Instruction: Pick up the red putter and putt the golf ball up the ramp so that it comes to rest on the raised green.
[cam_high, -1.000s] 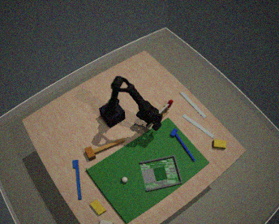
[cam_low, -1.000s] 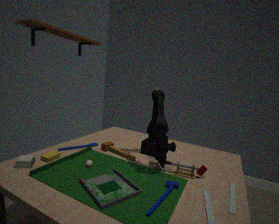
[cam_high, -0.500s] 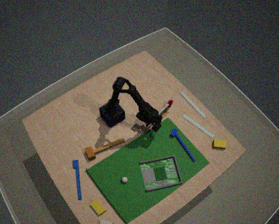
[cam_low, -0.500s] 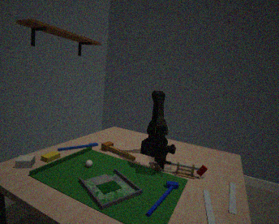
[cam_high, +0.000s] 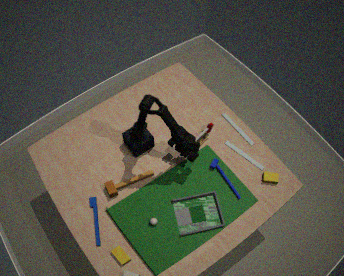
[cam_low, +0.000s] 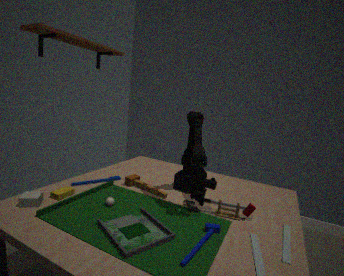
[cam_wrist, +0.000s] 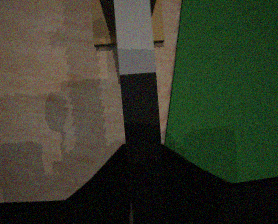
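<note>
Now: gripper tip 10 cm to the right of the red putter, 4 cm past it and 3 cm below it. From my gripper tip the other things lie so: blue putter: 25 cm ahead, 13 cm to the left, 1 cm below; then white golf ball: 35 cm to the right, 30 cm ahead, 1 cm below; then small wooden stand: 12 cm to the left, 5 cm behind.
</note>
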